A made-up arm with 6 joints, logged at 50 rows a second.
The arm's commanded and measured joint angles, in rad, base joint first. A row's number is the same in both.
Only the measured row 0 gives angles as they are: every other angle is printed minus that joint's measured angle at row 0.
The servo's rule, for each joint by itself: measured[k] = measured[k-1] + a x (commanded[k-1-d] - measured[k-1]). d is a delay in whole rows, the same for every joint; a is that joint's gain. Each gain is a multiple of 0.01, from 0.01 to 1. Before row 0 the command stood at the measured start. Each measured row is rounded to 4 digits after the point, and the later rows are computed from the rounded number. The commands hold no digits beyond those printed.
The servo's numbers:
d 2
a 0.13 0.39 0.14 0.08 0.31 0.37
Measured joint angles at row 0: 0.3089 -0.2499 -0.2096 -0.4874 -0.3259 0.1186
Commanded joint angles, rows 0 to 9: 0.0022 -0.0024 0.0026 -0.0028 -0.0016 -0.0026; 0.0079 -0.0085 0.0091 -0.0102 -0.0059 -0.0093; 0.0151 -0.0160 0.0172 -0.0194 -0.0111 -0.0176; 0.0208 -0.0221 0.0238 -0.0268 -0.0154 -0.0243; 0.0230 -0.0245 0.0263 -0.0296 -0.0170 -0.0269; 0.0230 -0.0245 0.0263 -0.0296 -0.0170 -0.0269; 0.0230 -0.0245 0.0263 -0.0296 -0.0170 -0.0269; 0.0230 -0.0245 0.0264 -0.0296 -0.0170 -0.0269; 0.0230 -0.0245 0.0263 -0.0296 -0.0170 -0.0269; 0.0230 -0.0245 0.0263 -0.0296 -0.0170 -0.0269
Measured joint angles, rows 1 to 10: 0.0000 0.0000 0.0000 0.0000 0.0000 0.0000; 0.0000 0.0000 0.0000 0.0000 0.0000 0.0000; 0.0003 -0.0009 0.0004 -0.0002 -0.0005 -0.0010; 0.0013 -0.0039 0.0016 -0.0010 -0.0022 -0.0041; 0.0031 -0.0086 0.0038 -0.0025 -0.0050 -0.0091; 0.0054 -0.0139 0.0066 -0.0044 -0.0082 -0.0147; 0.0077 -0.0180 0.0094 -0.0064 -0.0109 -0.0192; 0.0097 -0.0205 0.0118 -0.0083 -0.0128 -0.0220; 0.0114 -0.0221 0.0138 -0.0100 -0.0141 -0.0238; 0.0129 -0.0230 0.0156 -0.0116 -0.0150 -0.0249
